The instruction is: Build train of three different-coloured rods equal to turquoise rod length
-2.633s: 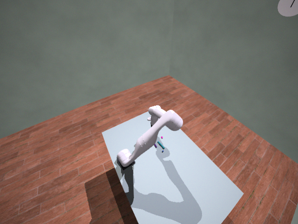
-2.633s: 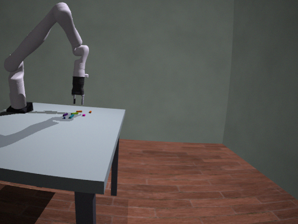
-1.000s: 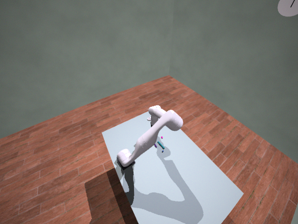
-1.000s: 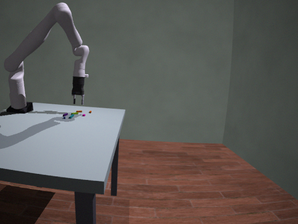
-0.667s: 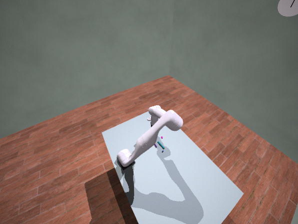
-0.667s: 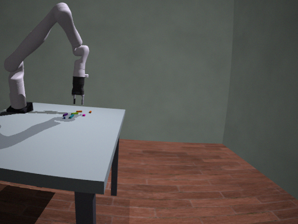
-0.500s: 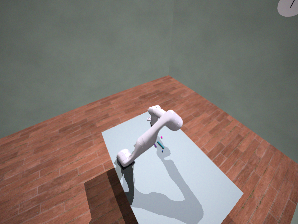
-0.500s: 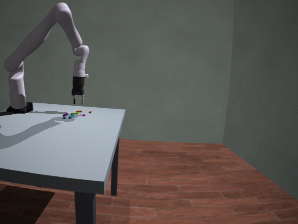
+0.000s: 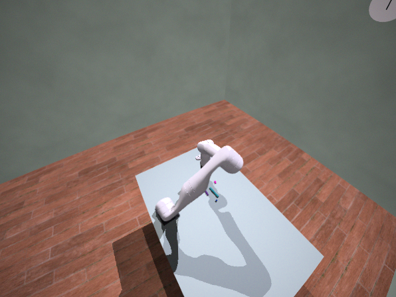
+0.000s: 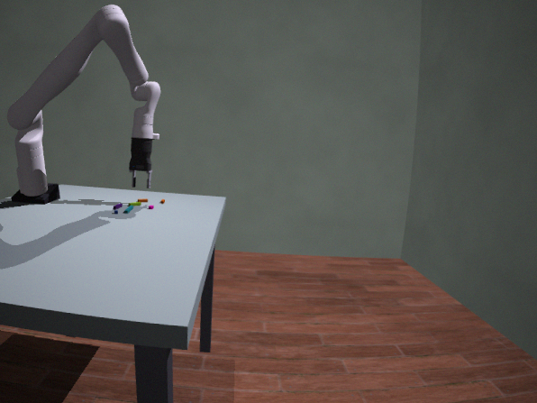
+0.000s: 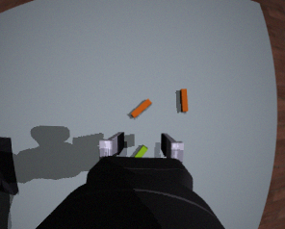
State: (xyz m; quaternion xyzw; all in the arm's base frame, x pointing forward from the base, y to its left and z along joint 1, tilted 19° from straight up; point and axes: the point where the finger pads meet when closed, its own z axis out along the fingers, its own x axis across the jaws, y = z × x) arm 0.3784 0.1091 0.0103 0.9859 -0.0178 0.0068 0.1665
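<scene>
Right now my hand is 3 cm past the blue rod, 21 cm to the left of it and 7 cm above it. From my hand the other things lie so: lime rod: 1 cm behind, 4 cm to the right, 7 cm below; then magenta rod: 6 cm ahead, 8 cm to the right, 7 cm below; then purple rod: 6 cm behind, 11 cm to the right, 7 cm below.
</scene>
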